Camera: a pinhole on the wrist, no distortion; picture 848 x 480 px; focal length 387.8 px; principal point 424.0 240.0 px. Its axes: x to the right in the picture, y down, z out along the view. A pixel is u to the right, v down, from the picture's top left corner.
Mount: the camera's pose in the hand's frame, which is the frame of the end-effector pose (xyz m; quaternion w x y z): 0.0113 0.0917 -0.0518 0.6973 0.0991 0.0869 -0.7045
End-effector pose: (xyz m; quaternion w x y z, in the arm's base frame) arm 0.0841 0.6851 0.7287 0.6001 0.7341 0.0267 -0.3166
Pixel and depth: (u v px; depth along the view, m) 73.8 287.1 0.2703
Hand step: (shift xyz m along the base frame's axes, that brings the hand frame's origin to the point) 0.0220 -0.3308 0.1796
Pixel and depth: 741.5 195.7 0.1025
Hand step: -0.0199 -0.0171 -0.0142
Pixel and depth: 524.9 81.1 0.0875
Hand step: -0.0125 -0.0277 0.0519
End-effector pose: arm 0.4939 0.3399 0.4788 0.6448 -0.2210 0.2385 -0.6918
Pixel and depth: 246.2 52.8 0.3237
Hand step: 0.3127 0.1276 0.1406
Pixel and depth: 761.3 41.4 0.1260
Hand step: -0.0076 0.0570 0.0602
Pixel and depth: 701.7 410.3 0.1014
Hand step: 0.0091 -0.0542 0.0252
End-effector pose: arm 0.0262 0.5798 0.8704 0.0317 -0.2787 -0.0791 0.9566
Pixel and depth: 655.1 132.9 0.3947
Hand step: -0.0493 0.1867 0.3179
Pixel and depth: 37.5 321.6 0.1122
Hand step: -0.0775 -0.1756 0.0250
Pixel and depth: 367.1 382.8 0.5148
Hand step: -0.4140 -0.0701 0.2832
